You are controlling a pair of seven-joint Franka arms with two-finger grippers.
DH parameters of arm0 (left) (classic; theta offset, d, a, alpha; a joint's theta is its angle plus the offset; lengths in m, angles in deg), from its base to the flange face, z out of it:
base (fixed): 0 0 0 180
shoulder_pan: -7.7 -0.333 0 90
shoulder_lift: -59.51 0 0 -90
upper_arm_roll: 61.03 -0.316 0.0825 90
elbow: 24.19 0 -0.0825 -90
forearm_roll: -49.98 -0.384 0 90
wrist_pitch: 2.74 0 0.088 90
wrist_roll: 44.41 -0.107 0 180
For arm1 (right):
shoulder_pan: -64.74 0.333 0 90
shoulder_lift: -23.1 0 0 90
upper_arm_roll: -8.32 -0.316 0.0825 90
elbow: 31.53 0 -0.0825 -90
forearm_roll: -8.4 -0.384 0 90
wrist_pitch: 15.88 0 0.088 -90
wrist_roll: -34.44 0.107 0 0
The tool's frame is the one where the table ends.
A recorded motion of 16 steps. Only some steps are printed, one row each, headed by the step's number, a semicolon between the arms.
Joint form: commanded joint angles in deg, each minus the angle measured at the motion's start. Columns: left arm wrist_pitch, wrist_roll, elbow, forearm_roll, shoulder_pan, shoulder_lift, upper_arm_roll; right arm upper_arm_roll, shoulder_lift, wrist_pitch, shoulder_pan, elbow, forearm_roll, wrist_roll.
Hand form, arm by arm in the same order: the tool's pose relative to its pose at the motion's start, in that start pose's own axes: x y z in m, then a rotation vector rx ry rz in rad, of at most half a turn. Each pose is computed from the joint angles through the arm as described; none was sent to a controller.
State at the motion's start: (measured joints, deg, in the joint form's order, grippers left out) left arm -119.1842 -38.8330 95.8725 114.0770 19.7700 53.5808 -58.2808; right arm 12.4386 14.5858 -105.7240 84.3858 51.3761 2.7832 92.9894
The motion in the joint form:
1: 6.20 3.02 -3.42 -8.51 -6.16 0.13 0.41; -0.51 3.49 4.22 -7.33 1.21 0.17 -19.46
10: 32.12 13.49 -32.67 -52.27 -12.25 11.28 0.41; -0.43 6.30 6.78 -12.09 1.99 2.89 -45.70
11: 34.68 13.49 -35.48 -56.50 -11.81 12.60 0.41; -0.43 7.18 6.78 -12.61 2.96 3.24 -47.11
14: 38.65 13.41 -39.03 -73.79 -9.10 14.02 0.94; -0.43 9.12 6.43 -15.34 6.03 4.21 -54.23
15: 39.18 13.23 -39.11 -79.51 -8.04 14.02 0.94; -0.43 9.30 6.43 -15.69 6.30 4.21 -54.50
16: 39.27 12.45 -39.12 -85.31 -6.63 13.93 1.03; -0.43 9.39 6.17 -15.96 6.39 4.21 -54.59
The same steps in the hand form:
1: 0.0167 -0.0053 -0.0468 0.0996 0.0133 -0.0067; 0.0428 0.0597 -0.0249 -0.0130 -0.0211 -0.2245
10: 0.0623 0.0225 -0.1600 0.8074 0.0760 -0.0002; 0.0696 0.1085 -0.0458 -0.0444 -0.0055 -0.5966
11: 0.0646 0.0254 -0.1657 0.8839 0.0798 0.0016; 0.0706 0.1161 -0.0468 -0.0489 -0.0047 -0.6114
14: 0.0642 0.0310 -0.1749 1.1817 0.1468 0.0243; 0.0842 0.1435 -0.0427 -0.0641 -0.0129 -0.6855
15: 0.0635 0.0321 -0.1776 1.2783 0.1756 0.0338; 0.0858 0.1467 -0.0425 -0.0640 -0.0145 -0.6841
16: 0.0616 0.0374 -0.1777 1.3751 0.2043 0.0648; 0.0875 0.1485 -0.0431 -0.0617 -0.0103 -0.6811

